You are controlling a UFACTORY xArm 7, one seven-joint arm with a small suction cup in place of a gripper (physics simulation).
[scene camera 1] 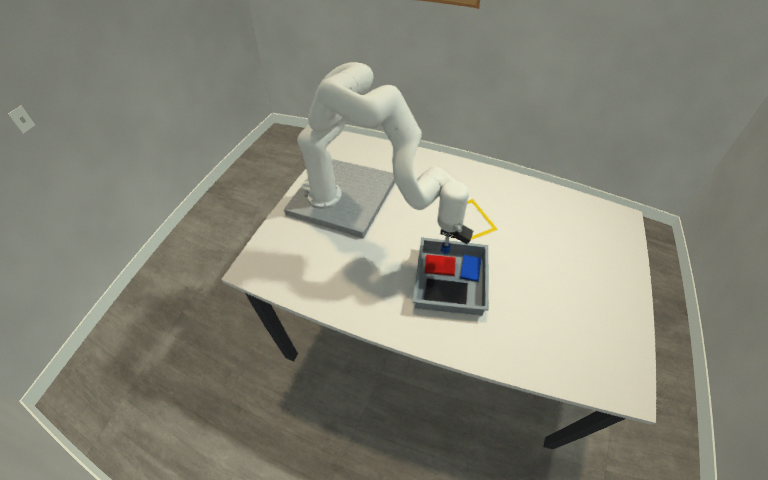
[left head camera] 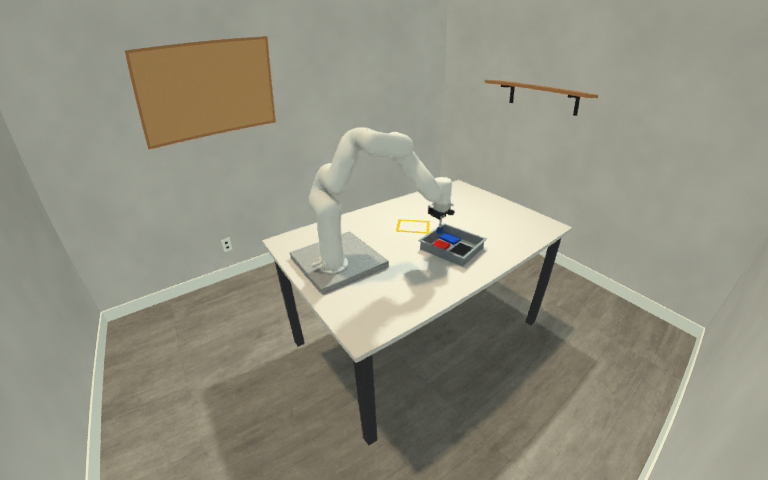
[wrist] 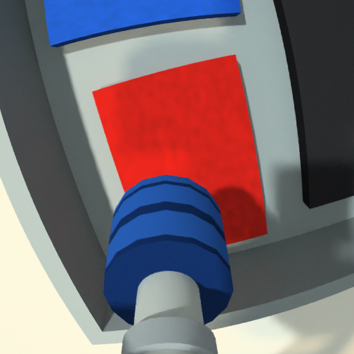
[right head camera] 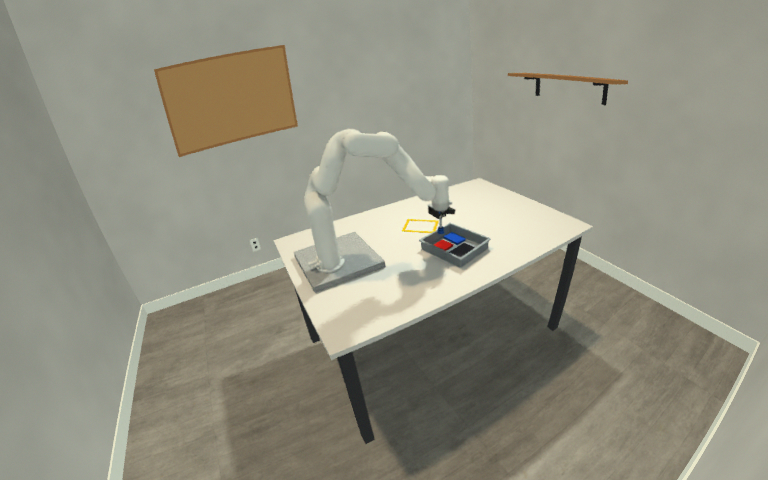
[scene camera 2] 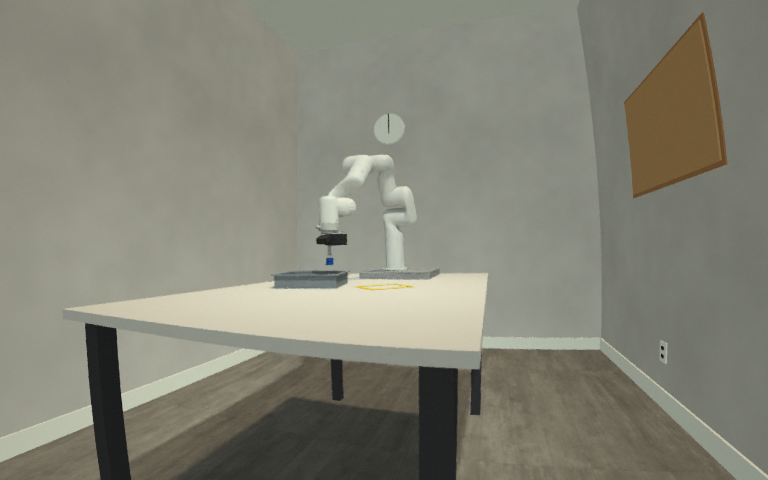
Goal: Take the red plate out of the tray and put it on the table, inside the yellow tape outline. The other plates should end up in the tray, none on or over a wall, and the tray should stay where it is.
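Frame: origin at the arm's base, x ahead, y left, z up, level; centimetres.
Where they show: hand at its tool point: (scene camera 1: pixel 445 250) (left head camera: pixel 439 232) (right head camera: pixel 440 232) (scene camera 2: pixel 329 265); arm's base at its link origin: (scene camera 1: pixel 324 195) (left head camera: pixel 333 265) (right head camera: pixel 330 264) (scene camera 2: pixel 395 269).
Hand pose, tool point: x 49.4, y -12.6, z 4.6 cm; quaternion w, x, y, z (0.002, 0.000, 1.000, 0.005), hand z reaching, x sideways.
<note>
Each offset is from my tool point to the top centre of the thing. Level surfaces: height alone.
The red plate @(dy -1.0, dx -0.6, dz -6.4 cm) (left head camera: pixel 441 244) (right head camera: pixel 443 245) (scene camera 1: pixel 440 264) (wrist: pixel 185 130) lies flat in the grey tray @(dy -5.1, dx +4.4, dz -2.7 cm) (left head camera: pixel 441 255) (right head camera: pixel 443 256) (scene camera 1: pixel 451 310) (scene camera 2: pixel 310 280). The blue plate @(dy +1.4, dx +9.3, dz -6.4 cm) (left head camera: pixel 449 238) (right head camera: pixel 454 238) (scene camera 1: pixel 470 268) (wrist: pixel 145 15) and the black plate @(dy -10.8, dx +4.2, dz -6.4 cm) (left head camera: pixel 461 249) (right head camera: pixel 464 249) (scene camera 1: pixel 445 292) (wrist: pixel 330 100) also lie inside it. My blue suction cup (left head camera: pixel 440 230) (right head camera: pixel 440 229) (scene camera 1: pixel 445 247) (scene camera 2: pixel 329 261) (wrist: pixel 167 220) carries no plate. It hangs a little above the tray and hides one end of the red plate in the wrist view. The yellow outline (left head camera: pixel 414 220) (right head camera: pixel 419 231) (scene camera 1: pixel 484 215) lies beside the tray.
The tray walls stand up around the plates. The grey base slab (left head camera: pixel 362 251) (right head camera: pixel 359 251) (scene camera 1: pixel 362 198) carries the arm on the white table @(dz -7.7 cm) (left head camera: pixel 509 226) (right head camera: pixel 526 226) (scene camera 1: pixel 566 283). A wall shelf (left head camera: pixel 540 88) (right head camera: pixel 566 78) hangs beyond the table.
</note>
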